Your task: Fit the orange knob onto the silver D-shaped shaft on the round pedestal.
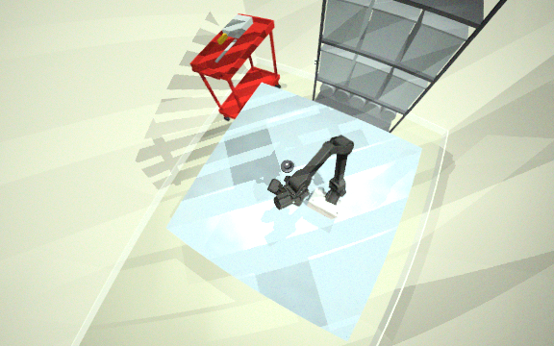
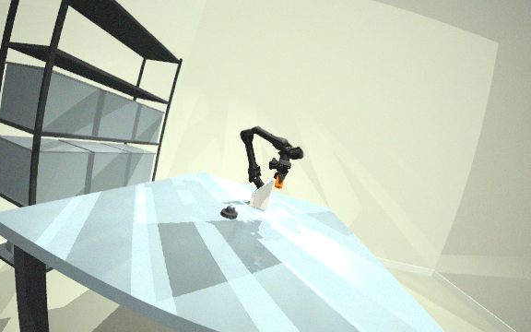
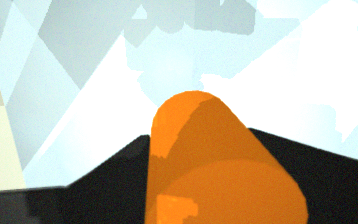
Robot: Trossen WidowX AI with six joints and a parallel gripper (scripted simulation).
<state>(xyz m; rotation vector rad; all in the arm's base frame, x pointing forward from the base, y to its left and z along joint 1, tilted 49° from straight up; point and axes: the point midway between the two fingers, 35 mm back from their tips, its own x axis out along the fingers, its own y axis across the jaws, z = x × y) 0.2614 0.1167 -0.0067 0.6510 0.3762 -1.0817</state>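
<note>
Now: the orange knob 20 mm behind my gripper tip and 30 mm above it. Also, from my gripper tip: dark round pedestal: 50 mm ahead, 200 mm to the right, 170 mm below.
</note>
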